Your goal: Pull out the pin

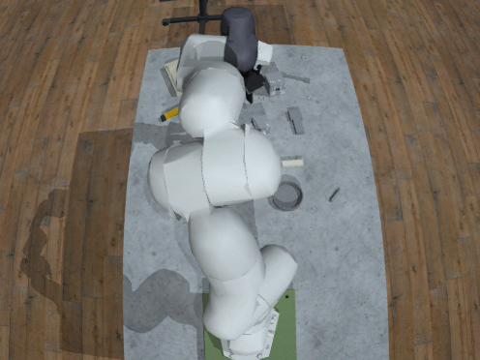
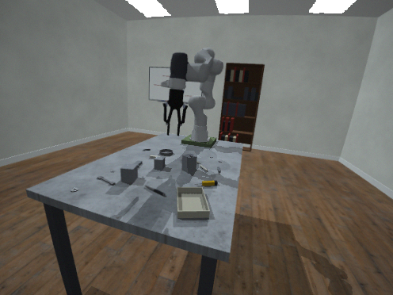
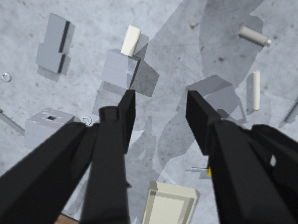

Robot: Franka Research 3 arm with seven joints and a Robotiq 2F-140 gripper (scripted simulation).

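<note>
My hand is 30 mm short of the grey block, 70 mm to the left of it and 200 mm above it. Also, from my hand: cream piece 90 mm behind, 170 mm to the right, 220 mm below; then grey cup 210 mm behind, 150 mm to the right, 220 mm below; then yellow-handled screwdriver 110 mm ahead, 240 mm to the left, 220 mm below.
</note>
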